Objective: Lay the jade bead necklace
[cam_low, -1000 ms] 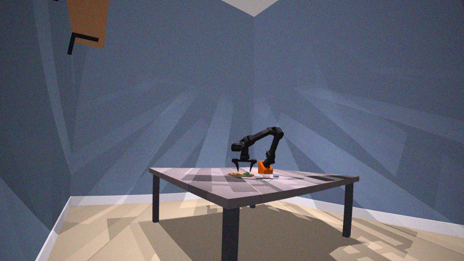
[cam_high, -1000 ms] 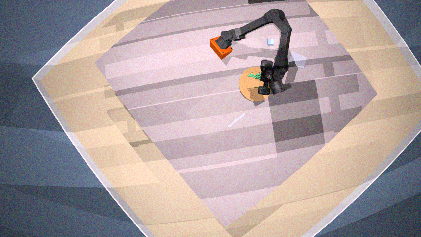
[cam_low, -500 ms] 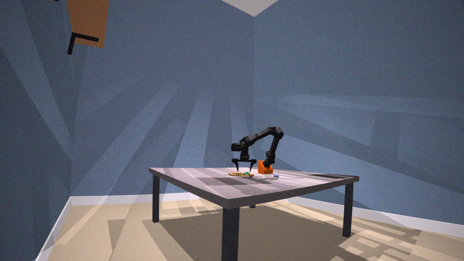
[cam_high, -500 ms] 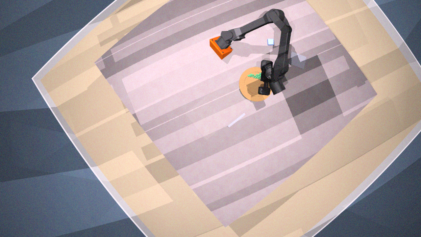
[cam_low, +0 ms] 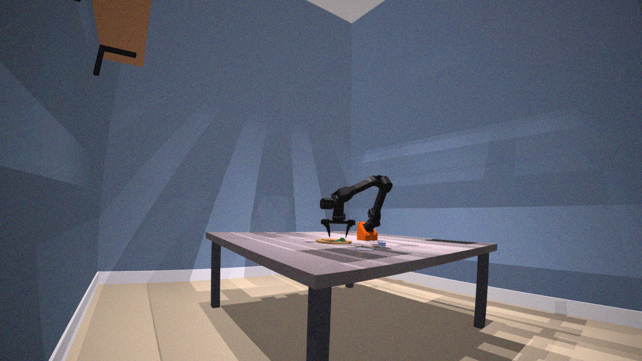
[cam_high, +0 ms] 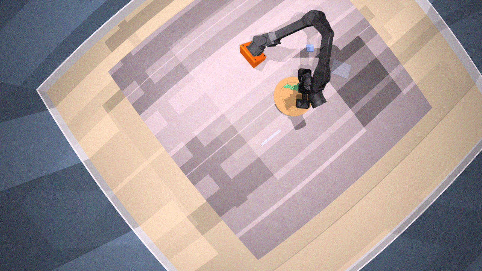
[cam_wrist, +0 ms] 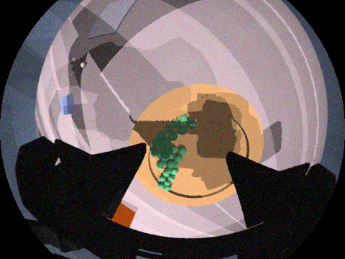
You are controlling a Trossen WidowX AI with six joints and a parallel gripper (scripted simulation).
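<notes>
Now: the round tan bead board 4 cm to the right of my gripper tip and 2 cm below it. From my gripper tip the other things lie so: white strip 10 cm ahead, 25 cm to the right, 3 cm below; pale square sheet 2 cm ahead, 27 cm to the left, 3 cm below; blue cube 16 cm behind, 19 cm to the left, 2 cm below.
</notes>
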